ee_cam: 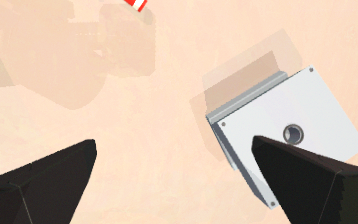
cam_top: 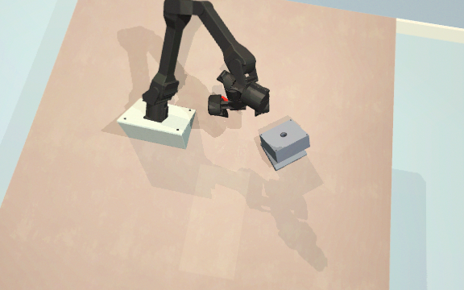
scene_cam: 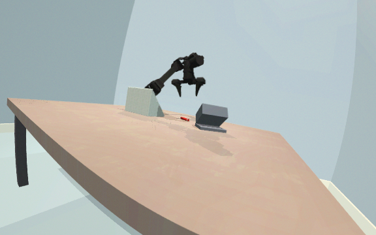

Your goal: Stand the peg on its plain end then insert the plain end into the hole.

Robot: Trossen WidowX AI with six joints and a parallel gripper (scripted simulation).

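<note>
My gripper tip is 5 cm past the red peg, 9 cm to the right of it and 14 cm above it. The rest, counted from my gripper tip: grey sloped panel 16 cm ahead, 1 cm to the right, 8 cm below.
</note>
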